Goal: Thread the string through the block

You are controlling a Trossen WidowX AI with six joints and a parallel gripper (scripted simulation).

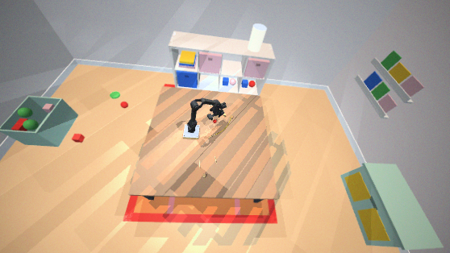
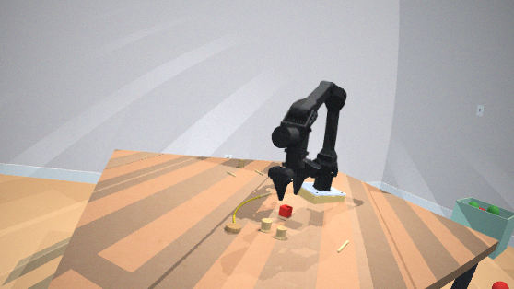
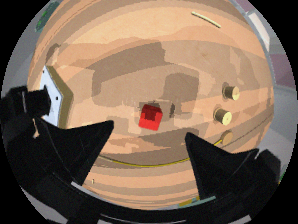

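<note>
The block lies 5 cm below my gripper tip. The rest, counted from my gripper tip: round wooden button 18 cm ahead, 12 cm to the left, 5 cm below.
</note>
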